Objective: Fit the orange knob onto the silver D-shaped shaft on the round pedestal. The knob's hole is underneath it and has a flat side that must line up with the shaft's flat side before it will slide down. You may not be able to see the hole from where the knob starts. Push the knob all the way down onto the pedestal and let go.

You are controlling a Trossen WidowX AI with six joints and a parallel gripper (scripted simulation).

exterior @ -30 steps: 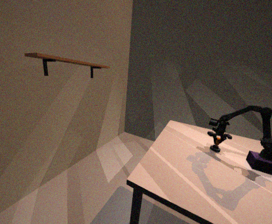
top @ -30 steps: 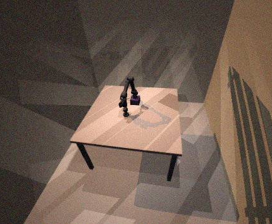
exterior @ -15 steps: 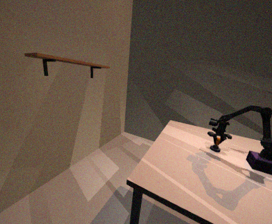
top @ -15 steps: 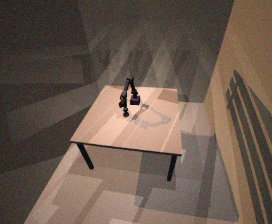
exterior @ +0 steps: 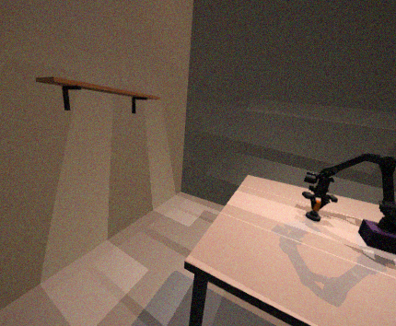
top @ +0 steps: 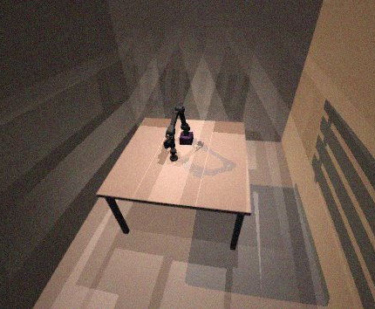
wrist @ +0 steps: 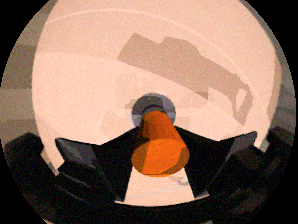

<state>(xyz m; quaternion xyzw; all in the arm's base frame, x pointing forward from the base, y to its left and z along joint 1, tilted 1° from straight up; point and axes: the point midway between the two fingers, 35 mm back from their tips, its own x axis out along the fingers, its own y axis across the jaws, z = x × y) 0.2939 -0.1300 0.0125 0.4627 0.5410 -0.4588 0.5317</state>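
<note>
Right now my gripper tip is 40 mm above the round dark pedestal. The rest, counted from my gripper tip: orange knob: 30 mm above.
</note>
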